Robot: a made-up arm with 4 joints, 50 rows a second.
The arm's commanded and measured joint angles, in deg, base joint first. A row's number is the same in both.
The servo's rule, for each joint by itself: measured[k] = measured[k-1] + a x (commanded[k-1-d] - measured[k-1]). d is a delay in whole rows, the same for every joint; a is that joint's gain. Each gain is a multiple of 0.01, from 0.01 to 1. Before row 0 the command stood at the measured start. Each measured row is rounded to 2 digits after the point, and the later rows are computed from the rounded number. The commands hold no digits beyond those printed.
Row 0, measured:
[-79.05, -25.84, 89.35, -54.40]
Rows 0 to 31, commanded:
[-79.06, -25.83, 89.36, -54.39]
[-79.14, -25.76, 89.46, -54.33]
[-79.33, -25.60, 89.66, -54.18]
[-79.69, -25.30, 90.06, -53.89]
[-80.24, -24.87, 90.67, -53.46]
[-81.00, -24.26, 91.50, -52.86]
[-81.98, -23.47, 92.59, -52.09]
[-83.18, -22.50, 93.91, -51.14]
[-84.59, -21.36, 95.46, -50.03]
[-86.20, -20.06, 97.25, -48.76]
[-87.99, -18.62, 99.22, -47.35]
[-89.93, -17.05, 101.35, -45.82]
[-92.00, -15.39, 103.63, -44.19]
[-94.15, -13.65, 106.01, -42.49]
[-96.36, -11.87, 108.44, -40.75]
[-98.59, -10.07, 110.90, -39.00]
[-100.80, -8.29, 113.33, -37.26]
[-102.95, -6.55, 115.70, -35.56]
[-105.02, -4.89, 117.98, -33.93]
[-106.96, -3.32, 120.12, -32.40]
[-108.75, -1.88, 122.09, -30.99]
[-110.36, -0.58, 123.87, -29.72]
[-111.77, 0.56, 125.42, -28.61]
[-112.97, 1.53, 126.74, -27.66]
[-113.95, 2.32, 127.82, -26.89]
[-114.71, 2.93, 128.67, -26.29]
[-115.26, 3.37, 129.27, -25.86]
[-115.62, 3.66, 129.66, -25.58]
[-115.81, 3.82, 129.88, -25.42]
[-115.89, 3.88, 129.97, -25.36]
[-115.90, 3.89, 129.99, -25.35]
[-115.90, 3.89, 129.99, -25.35]
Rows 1 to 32, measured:
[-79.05, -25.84, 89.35, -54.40]
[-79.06, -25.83, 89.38, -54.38]
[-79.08, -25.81, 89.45, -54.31]
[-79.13, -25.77, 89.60, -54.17]
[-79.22, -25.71, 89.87, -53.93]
[-79.36, -25.61, 90.28, -53.57]
[-79.57, -25.46, 90.86, -53.07]
[-79.86, -25.25, 91.62, -52.41]
[-80.24, -24.98, 92.58, -51.60]
[-80.72, -24.64, 93.75, -50.63]
[-81.30, -24.22, 95.12, -49.51]
[-81.99, -23.72, 96.68, -48.26]
[-82.79, -23.14, 98.42, -46.88]
[-83.70, -22.48, 100.32, -45.39]
[-84.71, -21.74, 102.35, -43.81]
[-85.82, -20.92, 104.49, -42.17]
[-87.02, -20.04, 106.70, -40.50]
[-88.29, -19.10, 108.95, -38.82]
[-89.63, -18.11, 111.21, -37.16]
[-91.02, -17.07, 113.44, -35.54]
[-92.44, -16.01, 115.60, -33.99]
[-93.87, -14.93, 117.67, -32.54]
[-95.30, -13.85, 119.61, -31.20]
[-96.71, -12.77, 121.39, -30.00]
[-98.09, -11.71, 123.00, -28.94]
[-99.42, -10.69, 124.42, -28.04]
[-100.69, -9.71, 125.63, -27.30]
[-101.88, -8.77, 126.64, -26.72]
[-102.99, -7.89, 127.45, -26.28]
[-104.02, -7.07, 128.08, -25.97]
[-104.97, -6.30, 128.56, -25.76]
[-105.84, -5.59, 128.92, -25.62]
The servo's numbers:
d 0
a 0.08 0.07 0.25 0.34

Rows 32 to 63, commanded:
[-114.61, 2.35, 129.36, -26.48]
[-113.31, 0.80, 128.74, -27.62]
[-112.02, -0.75, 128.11, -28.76]
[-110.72, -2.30, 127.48, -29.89]
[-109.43, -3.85, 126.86, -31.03]
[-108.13, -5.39, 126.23, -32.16]
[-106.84, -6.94, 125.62, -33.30]
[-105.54, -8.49, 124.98, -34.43]
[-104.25, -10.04, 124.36, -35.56]
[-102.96, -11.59, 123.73, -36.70]
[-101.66, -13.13, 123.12, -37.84]
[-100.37, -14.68, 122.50, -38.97]
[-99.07, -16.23, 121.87, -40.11]
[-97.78, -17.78, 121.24, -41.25]
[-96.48, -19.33, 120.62, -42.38]
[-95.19, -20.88, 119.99, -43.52]
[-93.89, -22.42, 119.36, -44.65]
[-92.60, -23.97, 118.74, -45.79]
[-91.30, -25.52, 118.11, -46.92]
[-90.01, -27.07, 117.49, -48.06]
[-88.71, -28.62, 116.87, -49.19]
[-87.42, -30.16, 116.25, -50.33]
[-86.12, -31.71, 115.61, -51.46]
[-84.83, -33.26, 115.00, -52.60]
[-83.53, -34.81, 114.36, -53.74]
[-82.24, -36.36, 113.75, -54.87]
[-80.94, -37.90, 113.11, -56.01]
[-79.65, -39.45, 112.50, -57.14]
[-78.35, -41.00, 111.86, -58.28]
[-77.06, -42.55, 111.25, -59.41]
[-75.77, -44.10, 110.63, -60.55]
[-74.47, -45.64, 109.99, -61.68]
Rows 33 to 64, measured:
[-106.54, -5.03, 129.03, -25.91]
[-107.08, -4.62, 128.96, -26.49]
[-107.48, -4.35, 128.75, -27.26]
[-107.74, -4.21, 128.43, -28.15]
[-107.88, -4.18, 128.04, -29.13]
[-107.90, -4.26, 127.59, -30.16]
[-107.82, -4.45, 127.10, -31.23]
[-107.64, -4.73, 126.57, -32.32]
[-107.37, -5.10, 126.02, -33.42]
[-107.02, -5.55, 125.45, -34.54]
[-106.59, -6.08, 124.87, -35.66]
[-106.09, -6.68, 124.28, -36.79]
[-105.53, -7.35, 123.68, -37.92]
[-104.91, -8.08, 123.07, -39.05]
[-104.24, -8.87, 122.46, -40.18]
[-103.52, -9.71, 121.84, -41.32]
[-102.75, -10.60, 121.22, -42.45]
[-101.94, -11.54, 120.60, -43.59]
[-101.09, -12.52, 119.98, -44.72]
[-100.20, -13.54, 119.36, -45.86]
[-99.28, -14.60, 118.74, -46.99]
[-98.33, -15.69, 118.12, -48.13]
[-97.35, -16.81, 117.49, -49.26]
[-96.35, -17.96, 116.87, -50.40]
[-95.32, -19.14, 116.24, -51.54]
[-94.27, -20.35, 115.62, -52.67]
[-93.20, -21.58, 114.99, -53.81]
[-92.12, -22.83, 114.37, -54.94]
[-91.02, -24.10, 113.74, -56.08]
[-89.90, -25.39, 113.12, -57.21]
[-88.77, -26.70, 112.50, -58.35]
[-87.63, -28.03, 111.87, -59.48]

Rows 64 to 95, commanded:
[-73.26, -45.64, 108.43, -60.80]
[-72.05, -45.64, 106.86, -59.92]
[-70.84, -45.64, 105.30, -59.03]
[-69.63, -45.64, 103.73, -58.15]
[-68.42, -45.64, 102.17, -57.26]
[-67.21, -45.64, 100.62, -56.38]
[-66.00, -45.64, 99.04, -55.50]
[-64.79, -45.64, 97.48, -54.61]
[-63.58, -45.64, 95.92, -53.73]
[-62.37, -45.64, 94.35, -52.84]
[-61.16, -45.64, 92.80, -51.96]
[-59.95, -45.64, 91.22, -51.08]
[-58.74, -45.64, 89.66, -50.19]
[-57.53, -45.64, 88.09, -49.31]
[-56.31, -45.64, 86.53, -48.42]
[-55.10, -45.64, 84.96, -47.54]
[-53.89, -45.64, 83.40, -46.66]
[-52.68, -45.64, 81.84, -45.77]
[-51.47, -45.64, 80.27, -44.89]
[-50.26, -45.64, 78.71, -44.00]
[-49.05, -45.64, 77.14, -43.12]
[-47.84, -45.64, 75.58, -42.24]
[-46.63, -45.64, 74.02, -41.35]
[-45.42, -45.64, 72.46, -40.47]
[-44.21, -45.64, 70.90, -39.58]
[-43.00, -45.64, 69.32, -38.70]
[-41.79, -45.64, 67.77, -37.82]
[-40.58, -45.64, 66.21, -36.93]
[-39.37, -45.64, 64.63, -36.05]
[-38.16, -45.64, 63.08, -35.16]
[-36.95, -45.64, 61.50, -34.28]
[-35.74, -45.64, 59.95, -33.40]
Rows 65 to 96, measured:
[-86.48, -29.26, 111.01, -59.93]
[-85.33, -30.41, 109.97, -59.93]
[-84.17, -31.48, 108.80, -59.62]
[-83.01, -32.47, 107.53, -59.12]
[-81.84, -33.39, 106.19, -58.49]
[-80.67, -34.25, 104.80, -57.77]
[-79.50, -35.05, 103.36, -57.00]
[-78.32, -35.79, 101.89, -56.19]
[-77.14, -36.48, 100.40, -55.35]
[-75.96, -37.12, 98.89, -54.50]
[-74.78, -37.72, 97.37, -53.64]
[-73.59, -38.27, 95.83, -52.77]
[-72.40, -38.79, 94.29, -51.89]
[-71.21, -39.27, 92.74, -51.01]
[-70.02, -39.72, 91.19, -50.13]
[-68.83, -40.13, 89.63, -49.25]
[-67.63, -40.52, 88.07, -48.37]
[-66.43, -40.88, 86.51, -47.49]
[-65.23, -41.21, 84.95, -46.61]
[-64.03, -41.52, 83.39, -45.72]
[-62.83, -41.81, 81.83, -44.84]
[-61.63, -42.08, 80.27, -43.96]
[-60.43, -42.33, 78.71, -43.07]
[-59.23, -42.56, 77.15, -42.19]
[-58.03, -42.78, 75.59, -41.30]
[-56.83, -42.98, 74.02, -40.42]
[-55.63, -43.17, 72.46, -39.54]
[-54.43, -43.34, 70.90, -38.65]
[-53.23, -43.50, 69.33, -37.77]
[-52.02, -43.65, 67.77, -36.88]
[-50.81, -43.79, 66.20, -36.00]
[-49.60, -43.92, 64.64, -35.12]

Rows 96 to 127, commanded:
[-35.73, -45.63, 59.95, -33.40]
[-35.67, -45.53, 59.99, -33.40]
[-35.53, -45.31, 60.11, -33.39]
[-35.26, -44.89, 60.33, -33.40]
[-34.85, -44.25, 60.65, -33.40]
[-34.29, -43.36, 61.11, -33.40]
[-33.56, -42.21, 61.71, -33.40]
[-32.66, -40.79, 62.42, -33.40]
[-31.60, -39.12, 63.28, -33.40]
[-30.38, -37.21, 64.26, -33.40]
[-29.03, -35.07, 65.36, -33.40]
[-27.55, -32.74, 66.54, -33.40]
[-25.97, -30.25, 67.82, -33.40]
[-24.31, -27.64, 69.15, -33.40]
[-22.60, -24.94, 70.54, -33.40]
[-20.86, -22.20, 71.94, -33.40]
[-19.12, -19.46, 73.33, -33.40]
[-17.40, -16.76, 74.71, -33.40]
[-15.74, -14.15, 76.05, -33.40]
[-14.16, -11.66, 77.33, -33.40]
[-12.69, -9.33, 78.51, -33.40]
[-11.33, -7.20, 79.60, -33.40]
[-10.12, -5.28, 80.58, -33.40]
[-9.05, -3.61, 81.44, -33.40]
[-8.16, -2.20, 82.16, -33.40]
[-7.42, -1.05, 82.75, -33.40]
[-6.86, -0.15, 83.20, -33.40]
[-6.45, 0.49, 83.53, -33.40]
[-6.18, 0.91, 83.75, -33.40]
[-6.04, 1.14, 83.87, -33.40]
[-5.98, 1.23, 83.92, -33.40]
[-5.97, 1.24, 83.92, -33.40]
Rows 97 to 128, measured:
[-48.49, -44.04, 63.47, -34.54]
[-47.46, -44.14, 62.60, -34.15]
[-46.51, -44.22, 61.98, -33.89]
[-45.61, -44.27, 61.57, -33.72]
[-44.75, -44.27, 61.34, -33.61]
[-43.91, -44.21, 61.28, -33.54]
[-43.08, -44.07, 61.39, -33.49]
[-42.25, -43.84, 61.65, -33.46]
[-41.40, -43.51, 62.06, -33.44]
[-40.52, -43.07, 62.61, -33.43]
[-39.60, -42.51, 63.30, -33.42]
[-38.64, -41.83, 64.11, -33.41]
[-37.63, -41.02, 65.04, -33.41]
[-36.56, -40.08, 66.07, -33.41]
[-35.44, -39.02, 67.19, -33.41]
[-34.27, -37.84, 68.38, -33.41]
[-33.06, -36.55, 69.62, -33.41]
[-31.81, -35.16, 70.89, -33.41]
[-30.52, -33.69, 72.18, -33.41]
[-29.21, -32.15, 73.47, -33.41]
[-27.89, -30.55, 74.73, -33.41]
[-26.57, -28.92, 75.95, -33.41]
[-25.25, -27.27, 77.11, -33.41]
[-23.95, -25.61, 78.19, -33.41]
[-22.69, -23.97, 79.18, -33.41]
[-21.47, -22.37, 80.07, -33.41]
[-20.30, -20.81, 80.85, -33.41]
[-19.19, -19.32, 81.52, -33.41]
[-18.15, -17.90, 82.08, -33.41]
[-17.18, -16.57, 82.53, -33.41]
[-16.28, -15.32, 82.88, -33.41]
[-15.46, -14.16, 83.14, -33.41]

